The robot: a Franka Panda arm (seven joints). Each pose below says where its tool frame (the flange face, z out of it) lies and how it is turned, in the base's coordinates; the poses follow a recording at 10 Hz.
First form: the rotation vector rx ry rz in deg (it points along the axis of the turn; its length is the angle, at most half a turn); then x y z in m.
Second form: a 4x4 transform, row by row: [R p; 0 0 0 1], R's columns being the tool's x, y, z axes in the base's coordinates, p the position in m. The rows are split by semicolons. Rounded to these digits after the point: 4 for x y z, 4 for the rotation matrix.
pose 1, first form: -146.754, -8.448, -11.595, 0.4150, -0.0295, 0.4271
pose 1, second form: 0.9826, 0.1474, 0.1134, 0.4150; 0.0628, -0.8369, 0.5437, -0.0295; 0.1751, -0.5271, -0.8316, 0.4271; 0, 0, 0, 1
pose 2, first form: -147.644, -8.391, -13.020, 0.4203, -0.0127, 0.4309
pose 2, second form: 0.9798, 0.1500, 0.1320, 0.4203; 0.0582, -0.8463, 0.5295, -0.0127; 0.1911, -0.5111, -0.8380, 0.4309; 0, 0, 0, 1
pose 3, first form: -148.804, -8.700, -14.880, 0.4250, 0.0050, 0.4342
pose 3, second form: 0.9753, 0.1575, 0.1547, 0.4250; 0.0576, -0.8580, 0.5104, 0.0050; 0.2132, -0.4889, -0.8459, 0.4342; 0, 0, 0, 1
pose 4, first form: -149.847, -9.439, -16.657, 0.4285, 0.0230, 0.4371
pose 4, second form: 0.9699, 0.1696, 0.1749, 0.4285; 0.0629, -0.8678, 0.4928, 0.0230; 0.2353, -0.4670, -0.8524, 0.4371; 0, 0, 0, 1
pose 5, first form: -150.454, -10.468, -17.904, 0.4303, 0.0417, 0.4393
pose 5, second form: 0.9649, 0.1841, 0.1873, 0.4303; 0.0729, -0.8730, 0.4822, 0.0417; 0.2523, -0.4517, -0.8558, 0.4393; 0, 0, 0, 1
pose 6, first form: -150.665, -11.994, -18.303, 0.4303, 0.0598, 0.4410
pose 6, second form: 0.9611, 0.2029, 0.1876, 0.4303; 0.0910, -0.8733, 0.4787, 0.0598; 0.2609, -0.4430, -0.8577, 0.4410; 0, 0, 0, 1
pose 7, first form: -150.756, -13.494, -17.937, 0.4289, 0.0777, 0.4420
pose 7, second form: 0.9591, 0.2197, 0.1786, 0.4289; 0.1107, -0.8716, 0.4776, 0.0777; 0.2606, -0.4383, -0.8602, 0.4420; 0, 0, 0, 1
